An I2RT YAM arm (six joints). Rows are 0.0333 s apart.
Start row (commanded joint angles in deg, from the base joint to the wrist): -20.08 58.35 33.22 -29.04 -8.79 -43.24
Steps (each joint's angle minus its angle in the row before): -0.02 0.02 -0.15 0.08 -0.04 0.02; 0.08 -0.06 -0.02 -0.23 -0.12 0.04; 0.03 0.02 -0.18 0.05 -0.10 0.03; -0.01 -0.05 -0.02 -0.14 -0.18 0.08; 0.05 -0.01 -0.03 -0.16 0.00 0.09; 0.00 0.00 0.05 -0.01 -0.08 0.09; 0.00 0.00 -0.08 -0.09 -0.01 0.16; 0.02 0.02 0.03 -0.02 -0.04 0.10; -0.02 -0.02 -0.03 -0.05 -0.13 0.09; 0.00 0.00 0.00 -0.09 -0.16 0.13; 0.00 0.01 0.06 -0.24 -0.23 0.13; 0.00 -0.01 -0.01 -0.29 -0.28 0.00; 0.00 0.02 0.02 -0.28 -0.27 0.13; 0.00 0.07 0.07 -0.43 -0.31 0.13; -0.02 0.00 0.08 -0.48 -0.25 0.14; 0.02 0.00 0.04 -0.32 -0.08 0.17; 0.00 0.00 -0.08 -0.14 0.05 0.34; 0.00 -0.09 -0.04 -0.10 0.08 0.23; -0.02 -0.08 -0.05 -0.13 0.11 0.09; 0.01 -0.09 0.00 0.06 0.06 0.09; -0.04 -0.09 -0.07 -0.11 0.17 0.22; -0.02 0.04 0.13 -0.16 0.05 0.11; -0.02 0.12 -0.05 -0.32 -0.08 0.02
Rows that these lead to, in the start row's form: -20.10 58.37 33.07 -28.96 -8.83 -43.22; -20.02 58.31 33.05 -29.19 -8.95 -43.18; -19.99 58.33 32.87 -29.14 -9.05 -43.15; -20.00 58.28 32.85 -29.28 -9.23 -43.07; -19.95 58.27 32.82 -29.44 -9.23 -42.98; -19.95 58.27 32.87 -29.45 -9.31 -42.89; -19.95 58.27 32.79 -29.54 -9.32 -42.73; -19.93 58.29 32.82 -29.56 -9.36 -42.63; -19.95 58.27 32.79 -29.61 -9.49 -42.54; -19.95 58.27 32.79 -29.70 -9.65 -42.41; -19.95 58.28 32.85 -29.94 -9.88 -42.28; -19.95 58.27 32.84 -30.23 -10.16 -42.28; -19.95 58.29 32.86 -30.51 -10.43 -42.15; -19.95 58.36 32.93 -30.94 -10.74 -42.02; -19.97 58.36 33.01 -31.42 -10.99 -41.88; -19.95 58.36 33.05 -31.74 -11.07 -41.71; -19.95 58.36 32.97 -31.88 -11.02 -41.37; -19.95 58.27 32.93 -31.98 -10.94 -41.14; -19.97 58.19 32.88 -32.11 -10.83 -41.05; -19.96 58.10 32.88 -32.05 -10.77 -40.96; -20.00 58.01 32.81 -32.16 -10.60 -40.74; -20.02 58.05 32.94 -32.32 -10.55 -40.63; -20.04 58.17 32.89 -32.64 -10.63 -40.61
